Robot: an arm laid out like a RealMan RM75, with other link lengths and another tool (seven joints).
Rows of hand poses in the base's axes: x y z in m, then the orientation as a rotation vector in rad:
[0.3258, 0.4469, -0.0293, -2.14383, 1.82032, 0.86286]
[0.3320, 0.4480, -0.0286, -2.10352, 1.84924, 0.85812]
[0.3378, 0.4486, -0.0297, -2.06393, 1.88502, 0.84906]
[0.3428, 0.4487, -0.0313, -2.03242, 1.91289, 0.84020]
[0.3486, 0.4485, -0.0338, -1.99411, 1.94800, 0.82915]
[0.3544, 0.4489, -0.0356, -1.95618, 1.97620, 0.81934]
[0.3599, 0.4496, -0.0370, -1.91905, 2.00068, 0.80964]
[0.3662, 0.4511, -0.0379, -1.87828, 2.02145, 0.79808]
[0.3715, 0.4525, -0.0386, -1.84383, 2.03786, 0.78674]
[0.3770, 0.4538, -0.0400, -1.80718, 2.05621, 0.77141]
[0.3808, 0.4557, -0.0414, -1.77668, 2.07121, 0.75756]
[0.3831, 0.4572, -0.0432, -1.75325, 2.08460, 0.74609]
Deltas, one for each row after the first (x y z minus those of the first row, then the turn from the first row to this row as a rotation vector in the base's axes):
[0.0062, 0.0011, 0.0007, 0.00349, 0.00042, -0.03482]
[0.0120, 0.0017, -0.0004, 0.00071, 0.00164, -0.07195]
[0.0170, 0.0018, -0.0020, -0.00200, 0.00167, -0.10150]
[0.0228, 0.0016, -0.0045, -0.00675, 0.00259, -0.13773]
[0.0286, 0.0020, -0.0063, -0.00755, 0.00179, -0.17145]
[0.0341, 0.0027, -0.0077, -0.00683, -0.00004, -0.20358]
[0.0404, 0.0042, -0.0086, -0.00273, -0.00503, -0.23738]
[0.0457, 0.0056, -0.0093, 0.00071, -0.01050, -0.26595]
[0.0512, 0.0069, -0.0107, 0.00254, -0.01771, -0.29719]
[0.0550, 0.0088, -0.0121, 0.00361, -0.02431, -0.32335]
[0.0573, 0.0103, -0.0139, 0.00271, -0.02885, -0.34408]

